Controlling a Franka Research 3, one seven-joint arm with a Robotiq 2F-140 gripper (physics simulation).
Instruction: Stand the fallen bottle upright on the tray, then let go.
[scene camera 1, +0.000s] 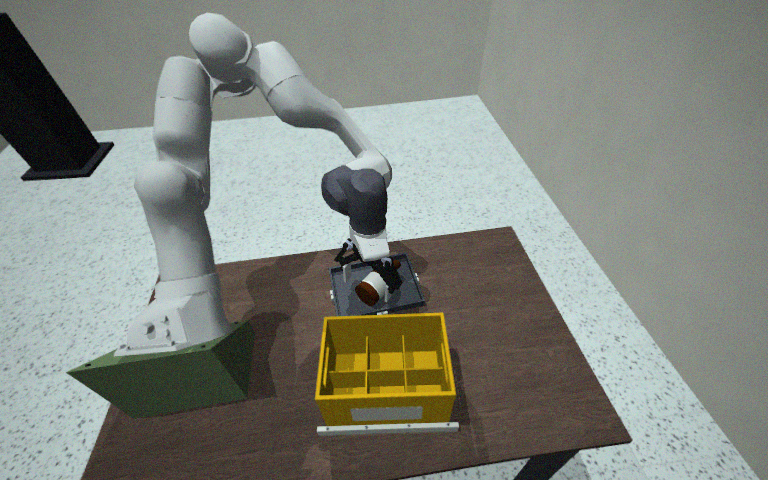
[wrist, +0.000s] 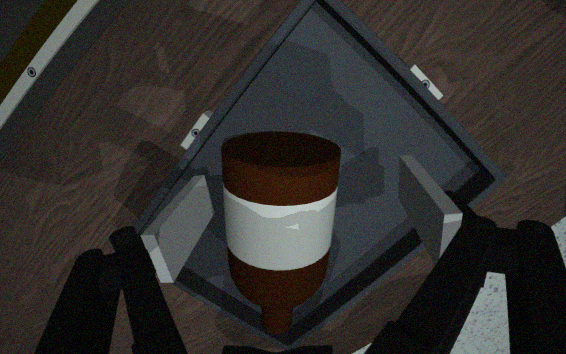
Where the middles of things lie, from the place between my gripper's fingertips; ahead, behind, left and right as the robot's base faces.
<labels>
Now: the brown bottle (scene camera 1: 371, 289) 4 cm ahead of my hand and 2 cm to the left of it. The rest, counted from my hand: pale strip (scene camera 1: 454, 426): 3 cm ahead, 37 cm to the right, 2 cm below.
</labels>
